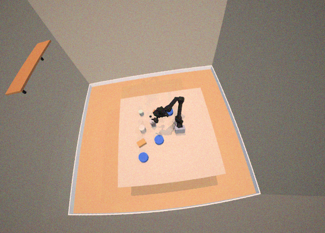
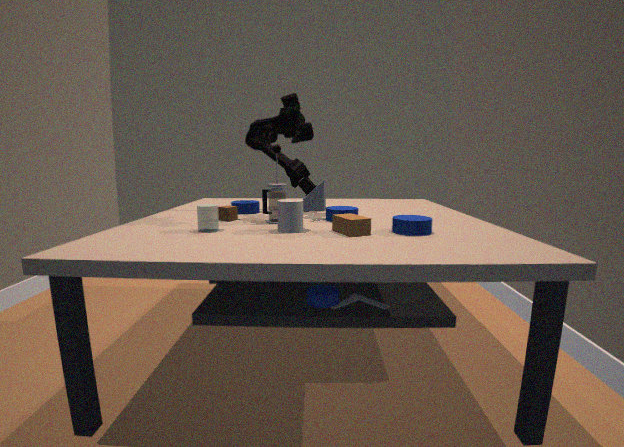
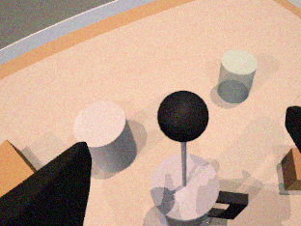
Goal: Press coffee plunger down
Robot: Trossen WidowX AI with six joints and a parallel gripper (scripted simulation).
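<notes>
Right now my gripper tip is 1 cm short of the coffee press, 2 cm to the left of it and 15 cm above it. Round my gripper tip: white cylinder (18 cm ahead, 3 cm to the left, 23 cm below).
</notes>
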